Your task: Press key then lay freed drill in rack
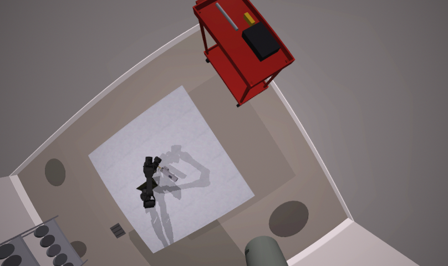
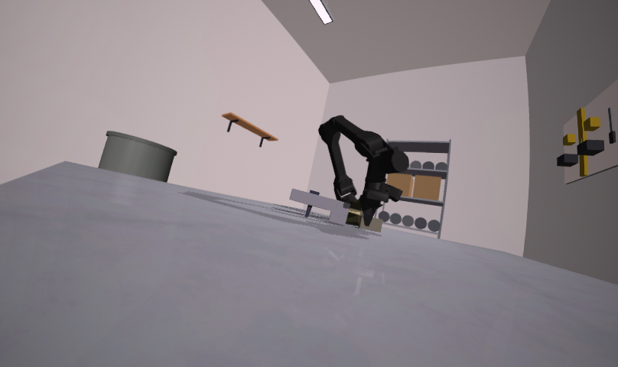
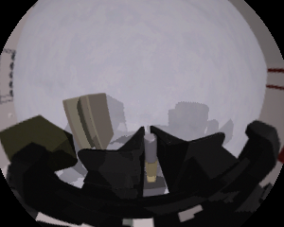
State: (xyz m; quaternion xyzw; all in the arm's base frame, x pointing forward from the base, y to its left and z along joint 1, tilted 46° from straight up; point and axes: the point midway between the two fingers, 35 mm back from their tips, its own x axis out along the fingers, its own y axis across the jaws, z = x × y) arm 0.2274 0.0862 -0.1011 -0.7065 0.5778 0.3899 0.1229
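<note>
The drill is 20 mm ahead of my gripper tip, 50 mm to the right of it and 40 mm above it. From my gripper tip the other things lie so: grey block 60 mm ahead, 130 mm to the right, 30 mm above.
</note>
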